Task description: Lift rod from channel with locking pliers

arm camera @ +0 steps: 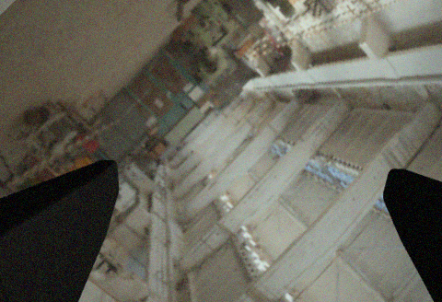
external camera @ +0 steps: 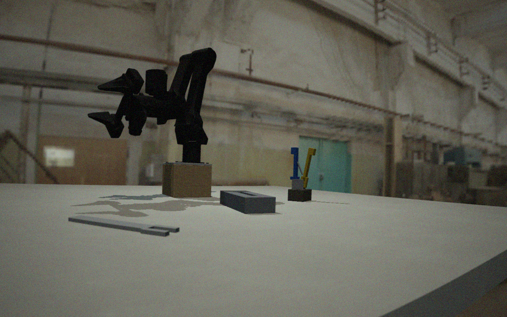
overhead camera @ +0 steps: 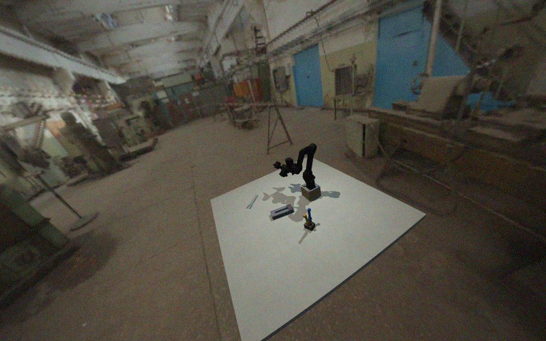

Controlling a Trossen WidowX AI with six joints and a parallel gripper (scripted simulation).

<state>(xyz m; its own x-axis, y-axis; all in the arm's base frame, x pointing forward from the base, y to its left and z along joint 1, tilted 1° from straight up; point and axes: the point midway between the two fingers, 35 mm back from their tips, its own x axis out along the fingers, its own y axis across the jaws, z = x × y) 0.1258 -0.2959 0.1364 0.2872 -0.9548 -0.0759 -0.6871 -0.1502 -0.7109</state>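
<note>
Right now the dark holster is 580 mm to the left of my gripper tip, 230 mm below it and 90 mm ahead of it. From my gripper tip the other things lie so: grey channel block: 330 mm to the left, 220 mm below, 180 mm ahead; then flat grey forked bar: 350 mm ahead, 240 mm below, 30 mm to the left.
</note>
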